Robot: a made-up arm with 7 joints.
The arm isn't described. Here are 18 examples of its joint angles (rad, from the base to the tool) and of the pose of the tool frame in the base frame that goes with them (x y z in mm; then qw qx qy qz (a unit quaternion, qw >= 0)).
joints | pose
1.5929 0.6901 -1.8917 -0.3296 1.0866 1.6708 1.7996 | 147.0 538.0 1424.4 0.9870 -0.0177 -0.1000 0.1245
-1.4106 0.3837 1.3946 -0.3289 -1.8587 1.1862 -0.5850 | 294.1 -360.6 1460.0 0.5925 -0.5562 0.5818 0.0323
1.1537 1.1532 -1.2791 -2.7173 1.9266 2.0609 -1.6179 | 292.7 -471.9 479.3 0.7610 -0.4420 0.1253 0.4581
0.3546 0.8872 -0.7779 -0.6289 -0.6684 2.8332 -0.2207 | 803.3 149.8 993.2 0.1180 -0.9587 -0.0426 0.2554
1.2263 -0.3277 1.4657 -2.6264 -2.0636 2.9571 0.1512 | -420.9 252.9 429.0 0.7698 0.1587 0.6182 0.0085
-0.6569 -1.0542 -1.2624 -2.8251 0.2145 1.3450 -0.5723 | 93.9 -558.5 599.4 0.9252 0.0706 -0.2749 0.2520
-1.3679 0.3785 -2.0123 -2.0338 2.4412 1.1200 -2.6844 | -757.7 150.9 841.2 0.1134 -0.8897 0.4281 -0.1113
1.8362 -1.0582 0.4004 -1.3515 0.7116 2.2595 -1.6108 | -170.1 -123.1 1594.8 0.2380 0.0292 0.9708 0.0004
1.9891 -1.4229 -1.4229 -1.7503 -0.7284 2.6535 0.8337 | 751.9 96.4 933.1 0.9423 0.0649 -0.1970 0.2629
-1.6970 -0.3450 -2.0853 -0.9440 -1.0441 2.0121 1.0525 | -440.9 505.8 1256.6 0.4642 -0.2090 -0.5001 0.7005
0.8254 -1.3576 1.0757 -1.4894 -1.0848 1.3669 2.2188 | -675.6 342.8 1164.5 0.7899 0.0524 -0.5930 -0.1469
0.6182 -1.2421 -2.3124 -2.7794 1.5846 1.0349 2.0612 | 438.7 -135.1 287.9 0.2035 -0.8247 -0.2250 -0.4774
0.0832 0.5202 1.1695 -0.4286 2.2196 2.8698 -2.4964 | 628.4 360.8 1183.8 0.5248 -0.1656 -0.8340 -0.0417
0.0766 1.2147 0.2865 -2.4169 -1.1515 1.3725 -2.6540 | -15.2 200.0 -28.8 0.4721 -0.7440 0.2210 -0.4180
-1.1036 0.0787 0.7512 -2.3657 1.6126 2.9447 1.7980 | 575.4 -363.9 535.7 0.3914 0.6034 0.1794 -0.6712
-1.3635 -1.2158 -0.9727 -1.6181 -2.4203 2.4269 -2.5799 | -560.0 -136.2 1239.3 0.3558 0.3205 0.5069 0.7168
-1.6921 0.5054 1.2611 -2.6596 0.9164 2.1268 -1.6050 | 535.1 -158.6 262.8 0.7378 -0.0360 -0.3522 0.5748
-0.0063 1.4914 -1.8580 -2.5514 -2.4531 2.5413 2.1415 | -326.2 -417.6 750.2 0.0126 -0.5770 0.8074 0.1222
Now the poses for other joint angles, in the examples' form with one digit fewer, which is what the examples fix.
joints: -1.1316 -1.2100 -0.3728 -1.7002 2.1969 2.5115 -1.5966
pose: -273 -255 1383 0.169 -0.722 -0.551 -0.382
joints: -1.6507 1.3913 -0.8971 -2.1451 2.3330 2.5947 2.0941
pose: -585 97 356 0.671 -0.232 0.378 0.594
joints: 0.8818 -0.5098 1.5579 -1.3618 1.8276 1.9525 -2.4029
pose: -677 461 1136 0.401 -0.469 0.773 -0.146
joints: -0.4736 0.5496 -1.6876 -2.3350 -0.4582 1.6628 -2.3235
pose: -454 -550 570 0.745 0.124 -0.002 0.655
